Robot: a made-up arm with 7 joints. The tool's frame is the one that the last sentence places. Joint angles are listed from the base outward.
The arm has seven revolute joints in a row. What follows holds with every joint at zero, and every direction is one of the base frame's. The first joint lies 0.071 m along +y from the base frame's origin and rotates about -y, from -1.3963 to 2 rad. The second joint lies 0.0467 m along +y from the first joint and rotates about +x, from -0.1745 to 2 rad. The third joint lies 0.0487 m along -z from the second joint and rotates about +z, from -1.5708 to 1.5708 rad. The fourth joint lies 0.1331 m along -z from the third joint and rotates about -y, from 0 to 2.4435 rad. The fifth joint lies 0.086 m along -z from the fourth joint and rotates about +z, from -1.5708 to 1.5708 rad. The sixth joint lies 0.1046 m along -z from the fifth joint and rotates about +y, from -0.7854 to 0.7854 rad. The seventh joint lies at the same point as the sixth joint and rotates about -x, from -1.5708 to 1.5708 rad. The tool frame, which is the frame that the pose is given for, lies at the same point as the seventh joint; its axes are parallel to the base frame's.
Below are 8 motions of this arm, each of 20 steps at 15 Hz.
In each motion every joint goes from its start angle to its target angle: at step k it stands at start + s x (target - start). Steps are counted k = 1, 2, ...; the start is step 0. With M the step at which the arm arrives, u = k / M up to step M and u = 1 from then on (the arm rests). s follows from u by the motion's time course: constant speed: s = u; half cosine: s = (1 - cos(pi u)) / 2; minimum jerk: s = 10 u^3 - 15 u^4 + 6 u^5.
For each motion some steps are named. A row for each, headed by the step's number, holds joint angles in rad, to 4 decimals.
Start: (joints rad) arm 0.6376 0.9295 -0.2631 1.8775 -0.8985 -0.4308 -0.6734
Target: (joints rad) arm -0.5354 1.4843 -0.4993 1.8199 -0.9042 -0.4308 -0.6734
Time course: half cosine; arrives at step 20
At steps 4, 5, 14, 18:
4: 0.5256 0.9825 -0.2857 1.8720 -0.8990 -0.4308 -0.6734
5: 0.4658 1.0107 -0.2977 1.8691 -0.8993 -0.4308 -0.6734
14: -0.2936 1.3700 -0.4506 1.8318 -0.9030 -0.4308 -0.6734
18: -0.5067 1.4707 -0.4935 1.8213 -0.9041 -0.4308 -0.6734

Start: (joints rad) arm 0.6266 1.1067 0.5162 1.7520 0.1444 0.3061 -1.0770
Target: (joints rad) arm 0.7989 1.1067 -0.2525 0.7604 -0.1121 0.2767 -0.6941
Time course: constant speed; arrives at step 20
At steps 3, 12, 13, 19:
3: 0.6524 1.1067 0.4009 1.6033 0.1059 0.3017 -1.0196
12: 0.7300 1.1067 0.0550 1.1570 -0.0095 0.2885 -0.8473
13: 0.7386 1.1067 0.0165 1.1075 -0.0223 0.2870 -0.8281
19: 0.7903 1.1067 -0.2141 0.8100 -0.0993 0.2782 -0.7132

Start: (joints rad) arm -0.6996 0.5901 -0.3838 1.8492 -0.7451 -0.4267 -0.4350
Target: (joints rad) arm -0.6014 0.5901 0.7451 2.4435 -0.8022 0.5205 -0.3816
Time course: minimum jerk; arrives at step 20
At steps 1, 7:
1: -0.6995 0.5901 -0.3825 1.8499 -0.7452 -0.4256 -0.4349
7: -0.6765 0.5901 -0.1183 1.9890 -0.7585 -0.2039 -0.4224

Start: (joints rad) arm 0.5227 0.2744 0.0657 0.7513 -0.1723 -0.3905 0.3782
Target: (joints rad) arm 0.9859 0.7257 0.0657 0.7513 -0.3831 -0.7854 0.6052
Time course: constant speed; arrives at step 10
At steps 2, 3, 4, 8, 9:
2: 0.6153 0.3647 0.0657 0.7513 -0.2145 -0.4695 0.4236
3: 0.6617 0.4098 0.0657 0.7513 -0.2355 -0.5090 0.4463
4: 0.7080 0.4549 0.0657 0.7513 -0.2566 -0.5485 0.4690
8: 0.8933 0.6354 0.0657 0.7513 -0.3409 -0.7064 0.5598
9: 0.9396 0.6806 0.0657 0.7513 -0.3620 -0.7459 0.5825

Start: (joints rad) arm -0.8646 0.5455 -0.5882 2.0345 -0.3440 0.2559 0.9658
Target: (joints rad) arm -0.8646 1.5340 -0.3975 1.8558 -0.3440 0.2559 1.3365
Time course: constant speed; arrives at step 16
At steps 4, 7, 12, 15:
4: -0.8646 0.7926 -0.5405 1.9898 -0.3440 0.2559 1.0585
7: -0.8646 0.9780 -0.5048 1.9563 -0.3440 0.2559 1.1280
12: -0.8646 1.2869 -0.4452 1.9005 -0.3440 0.2559 1.2438
15: -0.8646 1.4722 -0.4094 1.8670 -0.3440 0.2559 1.3133

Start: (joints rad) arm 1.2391 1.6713 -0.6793 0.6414 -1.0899 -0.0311 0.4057
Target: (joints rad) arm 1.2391 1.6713 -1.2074 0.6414 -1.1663 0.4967 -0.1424
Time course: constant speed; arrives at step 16
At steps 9, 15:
9: 1.2391 1.6713 -0.9764 0.6414 -1.1329 0.2658 0.0974
15: 1.2391 1.6713 -1.1744 0.6414 -1.1615 0.4637 -0.1081

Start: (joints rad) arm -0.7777 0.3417 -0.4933 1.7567 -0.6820 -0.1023 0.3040
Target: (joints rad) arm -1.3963 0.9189 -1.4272 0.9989 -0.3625 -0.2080 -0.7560
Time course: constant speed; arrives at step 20
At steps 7, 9, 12, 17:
7: -0.9942 0.5437 -0.8202 1.4915 -0.5702 -0.1393 -0.0670
9: -1.0561 0.6014 -0.9136 1.4157 -0.5382 -0.1499 -0.1730
12: -1.1489 0.6880 -1.0536 1.3020 -0.4903 -0.1657 -0.3320
17: -1.3035 0.8323 -1.2871 1.1126 -0.4104 -0.1921 -0.5970

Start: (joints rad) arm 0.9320 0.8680 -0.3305 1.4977 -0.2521 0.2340 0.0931
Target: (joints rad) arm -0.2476 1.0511 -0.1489 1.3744 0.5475 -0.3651 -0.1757
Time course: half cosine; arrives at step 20
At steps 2, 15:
2: 0.9031 0.8725 -0.3261 1.4947 -0.2325 0.2193 0.0865
15: -0.0749 1.0243 -0.1755 1.3925 0.4304 -0.2774 -0.1363

